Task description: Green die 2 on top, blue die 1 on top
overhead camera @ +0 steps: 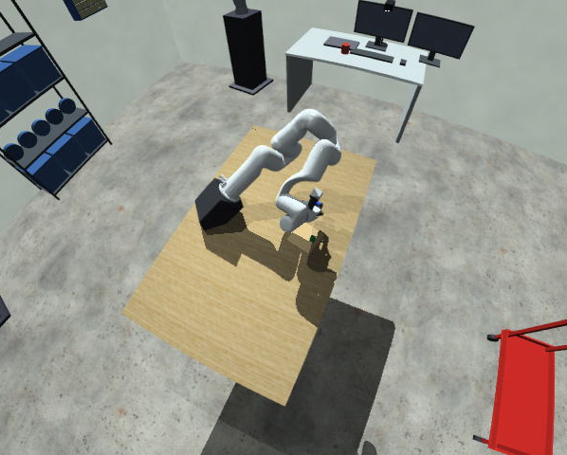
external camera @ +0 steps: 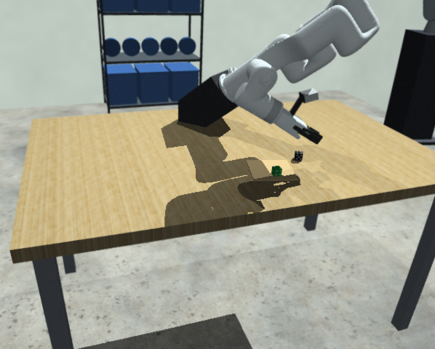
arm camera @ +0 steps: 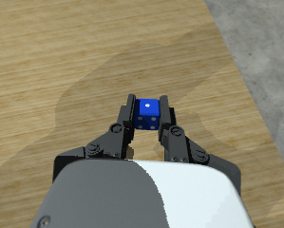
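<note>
My hand is 100 mm above the black die, 60 mm past it and 20 mm to the left of it. Round my hand: tan mat: 140 mm to the right, 110 mm below, 20 mm ahead; blue die: 10 mm to the left, 10 mm below; green die: 130 mm to the right, 90 mm below, 60 mm ahead.
</note>
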